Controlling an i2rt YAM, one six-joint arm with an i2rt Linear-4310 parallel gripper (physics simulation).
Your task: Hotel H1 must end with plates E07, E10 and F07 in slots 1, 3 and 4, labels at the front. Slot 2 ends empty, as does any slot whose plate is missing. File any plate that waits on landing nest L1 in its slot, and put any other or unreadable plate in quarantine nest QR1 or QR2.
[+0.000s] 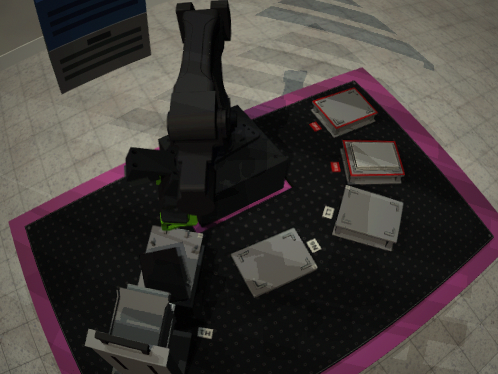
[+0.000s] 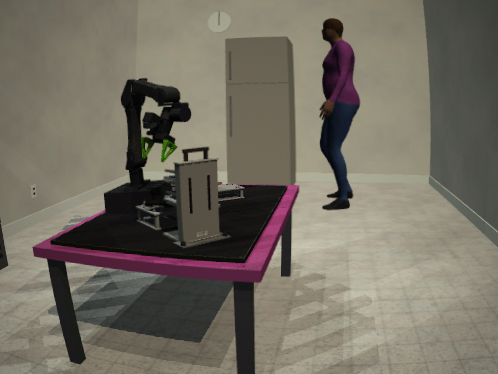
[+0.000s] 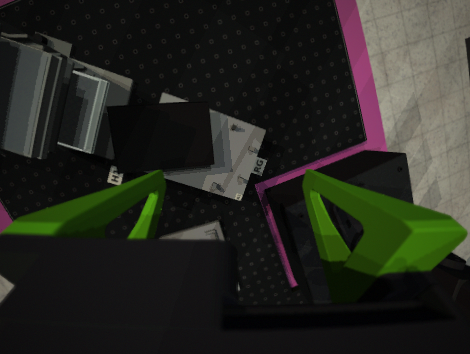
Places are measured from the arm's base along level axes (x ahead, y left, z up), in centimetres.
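Pixels of known places: gripper, fingertip midpoint: [image 1: 162,206] [image 2: 152,159] [image 3: 234,177]; arm's base at its link origin: [image 2: 137,186].
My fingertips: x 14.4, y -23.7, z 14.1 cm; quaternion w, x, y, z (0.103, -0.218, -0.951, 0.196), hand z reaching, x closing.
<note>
For each thing: its top centre in the pictures, then the offset to it from my fingertips. "pt": a spot on its surface instead.
- Landing nest L1 at its top centre: [image 1: 372,211] [image 2: 222,185] dx +20.5, dy +43.2, dz -17.8 cm
- nearer at a spot on its surface: [image 1: 401,162] pt dx +14.7, dy +63.1, dz -19.3 cm
- plate at its top centre: [image 1: 375,154] dx +8.6, dy +57.6, dz -18.0 cm
- farther at its top centre: [image 1: 346,105] dx -9.5, dy +65.1, dz -18.8 cm
- grey nest at its top centre: [image 1: 274,259] dx +14.0, dy +17.9, dz -21.6 cm
- hotel's handle at a spot on its surface: [image 1: 122,342] [image 2: 197,148] pt dx +21.0, dy -21.5, dz +5.9 cm
My gripper [image 1: 165,201] [image 2: 154,159] [image 3: 234,177] is open and empty, high above the RG stand. Hotel H1 [image 1: 157,354] [image 2: 200,220] stands at the near left, front panel outward. Pale plates [image 1: 140,312] [image 3: 85,112] show inside it; their labels and slot numbers cannot be read. The RG stand [image 1: 195,243] [image 3: 252,135] lies beside it, partly covered by a black shadow-like patch, so its load is unclear. Landing nest L1 [image 1: 370,215] shows a bare top. Of the two red-rimmed quarantine nests, the nearer [image 1: 401,162] bears a plate [image 1: 376,156]; the farther [image 1: 345,107] looks bare.
A grey nest [image 1: 275,262], its tag hard to read, lies between the RG stand and L1. The arm's black base block [image 1: 250,175] [image 2: 122,201] stands behind the stand. The hotel's handle [image 1: 122,342] [image 2: 195,149] rises above its panel. A person [image 2: 340,100] stands beyond the table.
</note>
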